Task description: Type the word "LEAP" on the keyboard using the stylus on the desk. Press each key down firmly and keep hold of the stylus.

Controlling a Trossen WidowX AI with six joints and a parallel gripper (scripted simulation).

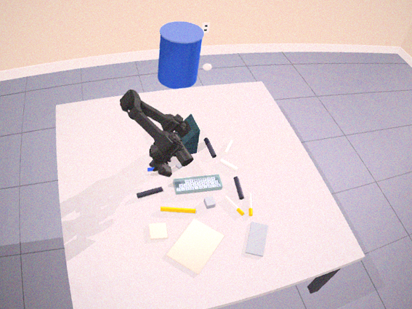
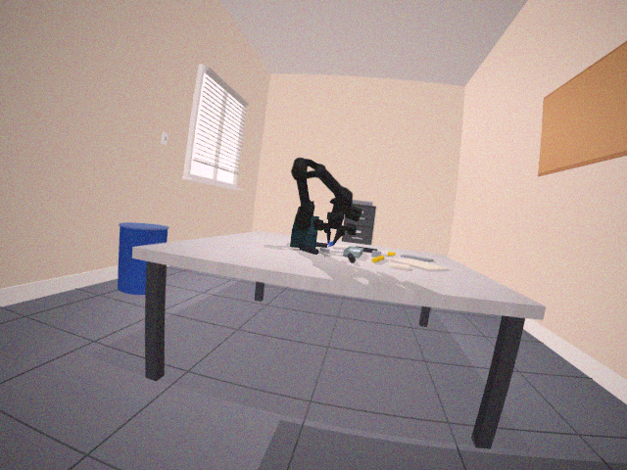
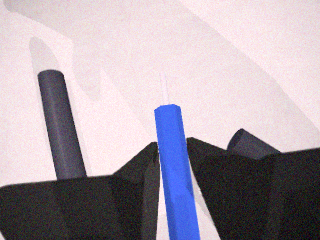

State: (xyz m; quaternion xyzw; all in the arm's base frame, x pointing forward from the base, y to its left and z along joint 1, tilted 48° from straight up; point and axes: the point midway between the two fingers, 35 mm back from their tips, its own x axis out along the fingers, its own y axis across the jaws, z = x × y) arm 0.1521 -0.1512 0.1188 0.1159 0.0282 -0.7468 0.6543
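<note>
Now: gripper tip 10 mm to the left of the blue stylus. Round my gripper tip: grey cube: 230 mm ahead, 190 mm to the left, 40 mm below; then grey slab: 460 mm ahead, 320 mm to the left, 50 mm below.
</note>
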